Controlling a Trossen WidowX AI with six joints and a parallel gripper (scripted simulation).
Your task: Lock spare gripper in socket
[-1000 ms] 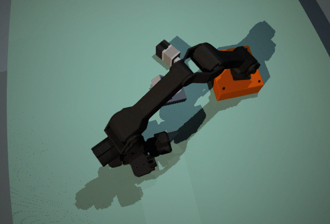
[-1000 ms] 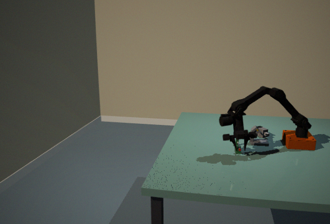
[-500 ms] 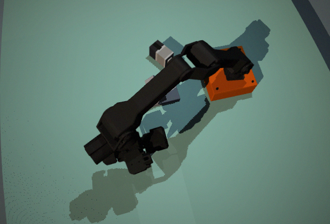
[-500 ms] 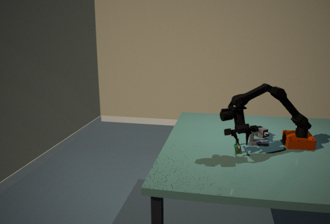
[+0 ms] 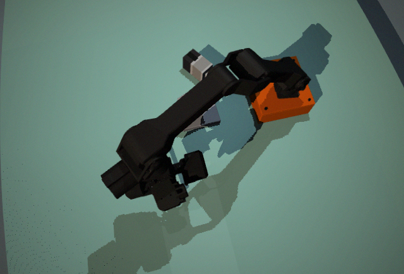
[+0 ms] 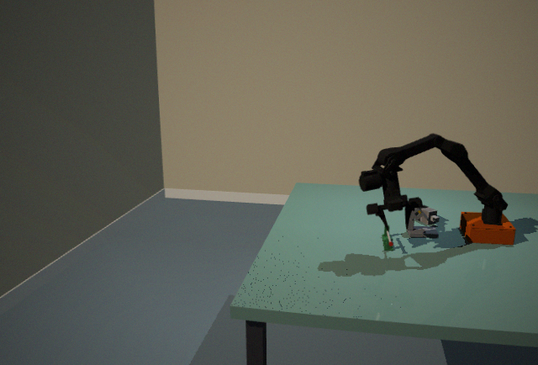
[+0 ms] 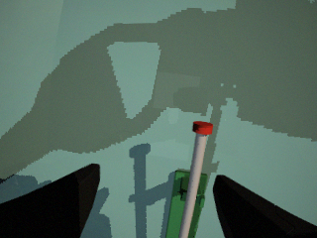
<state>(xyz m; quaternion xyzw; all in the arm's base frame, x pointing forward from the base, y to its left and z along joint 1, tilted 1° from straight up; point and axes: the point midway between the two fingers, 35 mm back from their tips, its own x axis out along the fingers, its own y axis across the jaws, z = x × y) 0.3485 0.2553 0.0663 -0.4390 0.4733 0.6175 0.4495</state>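
The green cradle lies 90 mm to the right of my gripper tip, 70 mm below it and 40 mm ahead of it. Also, from my gripper tip: spare gripper 370 mm to the right, 110 mm behind, 60 mm below; grey mount 220 mm to the right, 70 mm behind, 40 mm below.
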